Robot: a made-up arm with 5 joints. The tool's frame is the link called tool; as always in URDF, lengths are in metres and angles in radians.
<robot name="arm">
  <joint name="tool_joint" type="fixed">
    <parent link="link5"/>
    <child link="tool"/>
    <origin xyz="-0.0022 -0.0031 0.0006" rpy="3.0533 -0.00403 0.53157"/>
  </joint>
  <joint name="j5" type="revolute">
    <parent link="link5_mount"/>
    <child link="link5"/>
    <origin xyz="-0.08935 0.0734 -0.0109" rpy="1.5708 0 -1.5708"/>
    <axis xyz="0 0 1"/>
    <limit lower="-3.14" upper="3.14" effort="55" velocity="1"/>
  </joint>
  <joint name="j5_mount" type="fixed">
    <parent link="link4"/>
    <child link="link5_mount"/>
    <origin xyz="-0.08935 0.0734 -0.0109"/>
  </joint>
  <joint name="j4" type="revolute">
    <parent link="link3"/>
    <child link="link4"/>
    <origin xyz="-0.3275 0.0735 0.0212"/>
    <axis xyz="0 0 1"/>
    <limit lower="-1.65" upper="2.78" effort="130" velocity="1.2"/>
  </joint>
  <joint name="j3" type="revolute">
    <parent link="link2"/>
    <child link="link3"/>
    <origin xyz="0.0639 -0.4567 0.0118" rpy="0 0 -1.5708"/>
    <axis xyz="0 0 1"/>
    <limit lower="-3.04" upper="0.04" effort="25" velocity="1"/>
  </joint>
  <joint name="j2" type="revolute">
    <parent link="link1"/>
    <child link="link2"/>
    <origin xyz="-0.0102 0.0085 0.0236" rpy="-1.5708 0 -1.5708"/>
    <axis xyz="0 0 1"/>
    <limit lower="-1.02" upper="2.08" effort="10" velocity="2.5"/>
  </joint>
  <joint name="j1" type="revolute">
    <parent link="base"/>
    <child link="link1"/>
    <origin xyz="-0.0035 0.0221 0.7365" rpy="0 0 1.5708"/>
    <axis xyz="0 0 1"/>
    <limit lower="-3.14" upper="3.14" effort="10" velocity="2.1"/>
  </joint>
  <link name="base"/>
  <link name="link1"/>
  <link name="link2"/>
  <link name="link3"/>
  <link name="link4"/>
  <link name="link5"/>
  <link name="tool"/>
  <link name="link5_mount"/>
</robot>
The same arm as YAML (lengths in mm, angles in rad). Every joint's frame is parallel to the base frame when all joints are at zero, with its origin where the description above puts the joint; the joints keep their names.
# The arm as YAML. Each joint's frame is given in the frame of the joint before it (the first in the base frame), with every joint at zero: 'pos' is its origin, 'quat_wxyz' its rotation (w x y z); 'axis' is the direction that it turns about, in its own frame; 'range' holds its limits. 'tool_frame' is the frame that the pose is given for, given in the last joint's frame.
length_unit: mm
angle_unit: rad
joints:
  - joint: j1
    pos: [-3.5, 22.1, 736.5]
    quat_wxyz: [1.0, 0.0, 0.0, 0.0]
    axis: [0.0, 0.0, 1.0]
    range: [-3.14, 3.14]
  - joint: j2
    pos: [-8.5, -10.2, 23.6]
    quat_wxyz: [1.0, 0.0, 0.0, 0.0]
    axis: [0.0, 1.0, 0.0]
    range: [-1.02, 2.08]
  - joint: j3
    pos: [63.9, 11.8, 456.7]
    quat_wxyz: [1.0, 0.0, 0.0, 0.0]
    axis: [0.0, 1.0, 0.0]
    range: [-3.04, 0.04]
  - joint: j4
    pos: [73.5, 21.2, -327.5]
    quat_wxyz: [1.0, 0.0, 0.0, 0.0]
    axis: [0.0, 1.0, 0.0]
    range: [-1.65, 2.78]
  - joint: j5
    pos: [146.8, -21.8, -178.7]
    quat_wxyz: [1.0, 0.0, 0.0, 0.0]
    axis: [0.0, 0.0, -1.0]
    range: [-3.14, 3.14]
tool_frame:
  pos: [2.2, -3.1, -0.6]
  quat_wxyz: [0.262324, -0.013539, -0.042051, 0.963968]

